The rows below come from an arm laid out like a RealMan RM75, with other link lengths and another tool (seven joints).
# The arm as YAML. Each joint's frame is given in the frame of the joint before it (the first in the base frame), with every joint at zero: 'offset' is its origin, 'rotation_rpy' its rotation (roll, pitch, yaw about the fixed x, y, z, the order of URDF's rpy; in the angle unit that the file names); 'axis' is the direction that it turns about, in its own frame. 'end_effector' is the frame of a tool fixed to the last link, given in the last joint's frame.
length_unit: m
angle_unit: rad
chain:
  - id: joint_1
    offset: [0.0, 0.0, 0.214]
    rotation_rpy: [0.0, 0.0, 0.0]
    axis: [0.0, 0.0, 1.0]
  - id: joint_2
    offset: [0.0, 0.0, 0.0]
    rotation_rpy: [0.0, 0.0, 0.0]
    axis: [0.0, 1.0, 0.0]
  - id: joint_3
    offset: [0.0, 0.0, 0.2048]
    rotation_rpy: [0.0, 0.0, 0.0]
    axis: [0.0, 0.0, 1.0]
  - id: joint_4
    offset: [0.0, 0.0, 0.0]
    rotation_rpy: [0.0, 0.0, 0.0]
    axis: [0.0, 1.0, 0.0]
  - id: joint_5
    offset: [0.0, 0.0, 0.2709]
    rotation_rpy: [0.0, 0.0, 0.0]
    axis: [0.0, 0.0, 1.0]
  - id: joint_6
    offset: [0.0, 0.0, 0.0]
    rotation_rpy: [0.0, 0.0, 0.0]
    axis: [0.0, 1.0, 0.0]
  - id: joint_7
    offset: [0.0, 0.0, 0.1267]
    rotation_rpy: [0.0, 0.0, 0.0]
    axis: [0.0, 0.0, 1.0]
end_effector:
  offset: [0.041, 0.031, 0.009]
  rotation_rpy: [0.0, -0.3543, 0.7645]
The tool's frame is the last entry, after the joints.
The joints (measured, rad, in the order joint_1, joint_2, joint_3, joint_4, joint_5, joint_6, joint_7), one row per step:
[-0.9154, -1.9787, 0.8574, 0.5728, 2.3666, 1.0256, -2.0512]
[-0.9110, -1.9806, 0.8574, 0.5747, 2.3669, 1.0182, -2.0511]
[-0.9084, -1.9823, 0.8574, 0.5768, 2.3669, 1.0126, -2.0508]
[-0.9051, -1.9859, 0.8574, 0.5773, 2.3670, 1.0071, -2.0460]
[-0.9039, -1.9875, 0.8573, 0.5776, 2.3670, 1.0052, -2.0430]
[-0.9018, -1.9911, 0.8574, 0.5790, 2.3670, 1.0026, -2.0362]
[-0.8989, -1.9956, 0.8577, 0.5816, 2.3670, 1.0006, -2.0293]
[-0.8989, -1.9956, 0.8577, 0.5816, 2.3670, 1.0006, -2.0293]
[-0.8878, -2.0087, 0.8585, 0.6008, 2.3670, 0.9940, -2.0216]
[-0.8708, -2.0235, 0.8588, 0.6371, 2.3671, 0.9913, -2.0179]
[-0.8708, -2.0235, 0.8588, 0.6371, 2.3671, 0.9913, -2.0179]
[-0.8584, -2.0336, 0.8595, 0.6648, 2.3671, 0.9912, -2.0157]
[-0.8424, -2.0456, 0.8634, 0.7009, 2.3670, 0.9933, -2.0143]
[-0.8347, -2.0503, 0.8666, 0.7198, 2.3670, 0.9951, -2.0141]
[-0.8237, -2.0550, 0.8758, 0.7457, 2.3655, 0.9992, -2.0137]
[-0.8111, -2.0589, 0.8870, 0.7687, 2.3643, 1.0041, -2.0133]
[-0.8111, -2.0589, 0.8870, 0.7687, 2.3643, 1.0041, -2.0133]
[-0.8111, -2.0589, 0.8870, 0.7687, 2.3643, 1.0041, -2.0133]
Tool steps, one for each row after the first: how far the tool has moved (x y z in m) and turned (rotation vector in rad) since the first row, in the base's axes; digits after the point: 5 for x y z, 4 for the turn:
[-0.00174, 0.00012, 0.00001, 0.0069, 0.0012, 0.0031]
[-0.00250, 0.00034, 0.00006, 0.0125, 0.0020, 0.0040]
[-0.00370, -0.00024, -0.00130, 0.0148, 0.0037, 0.0029]
[-0.00407, -0.00054, -0.00192, 0.0153, 0.0046, 0.0014]
[-0.00439, -0.00128, -0.00331, 0.0151, 0.0068, -0.0033]
[-0.00469, -0.00225, -0.00490, 0.0144, 0.0086, -0.0082]
[-0.00469, -0.00225, -0.00490, 0.0144, 0.0086, -0.0082]
[-0.00441, -0.00355, -0.00627, 0.0229, 0.0096, -0.0170]
[-0.00301, -0.00447, -0.00420, 0.0394, 0.0091, -0.0279]
[-0.00301, -0.00447, -0.00420, 0.0394, 0.0091, -0.0279]
[-0.00170, -0.00520, -0.00216, 0.0510, 0.0089, -0.0364]
[0.00029, -0.00641, 0.00045, 0.0634, 0.0100, -0.0478]
[0.00159, -0.00689, 0.00230, 0.0698, 0.0119, -0.0546]
[0.00365, -0.00784, 0.00463, 0.0755, 0.0169, -0.0661]
[0.00449, -0.00942, 0.00606, 0.0774, 0.0233, -0.0751]
[0.00449, -0.00942, 0.00606, 0.0774, 0.0233, -0.0751]
[0.00449, -0.00942, 0.00606, 0.0774, 0.0233, -0.0751]

